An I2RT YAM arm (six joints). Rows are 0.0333 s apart.
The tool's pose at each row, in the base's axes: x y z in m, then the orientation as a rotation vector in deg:
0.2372 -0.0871 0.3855 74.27 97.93 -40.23
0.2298 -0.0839 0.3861 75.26 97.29 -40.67
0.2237 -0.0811 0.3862 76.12 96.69 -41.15
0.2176 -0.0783 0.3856 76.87 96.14 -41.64
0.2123 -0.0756 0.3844 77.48 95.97 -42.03
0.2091 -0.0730 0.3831 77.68 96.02 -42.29
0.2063 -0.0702 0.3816 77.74 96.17 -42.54
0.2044 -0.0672 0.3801 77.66 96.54 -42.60
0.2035 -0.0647 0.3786 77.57 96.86 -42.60
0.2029 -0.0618 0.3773 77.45 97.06 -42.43
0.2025 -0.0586 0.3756 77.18 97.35 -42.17
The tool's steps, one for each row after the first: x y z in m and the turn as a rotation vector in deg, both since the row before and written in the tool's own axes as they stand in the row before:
0.0017 -0.0060 -0.0051 0.81 -0.07 0.61
0.0017 -0.0050 -0.0041 0.77 -0.11 0.51
0.0023 -0.0051 -0.0037 0.72 -0.13 0.43
0.0027 -0.0045 -0.0031 0.60 0.09 0.19
0.0026 -0.0025 -0.0024 0.29 0.07 -0.05
0.0028 -0.0021 -0.0023 0.21 0.07 -0.17
0.0029 -0.0012 -0.0023 0.02 0.20 -0.27
0.0026 -0.0003 -0.0016 -0.03 0.17 -0.23
0.0026 0.0001 -0.0020 -0.17 0.12 -0.10
0.0031 0.0003 -0.0020 -0.31 0.13 -0.18

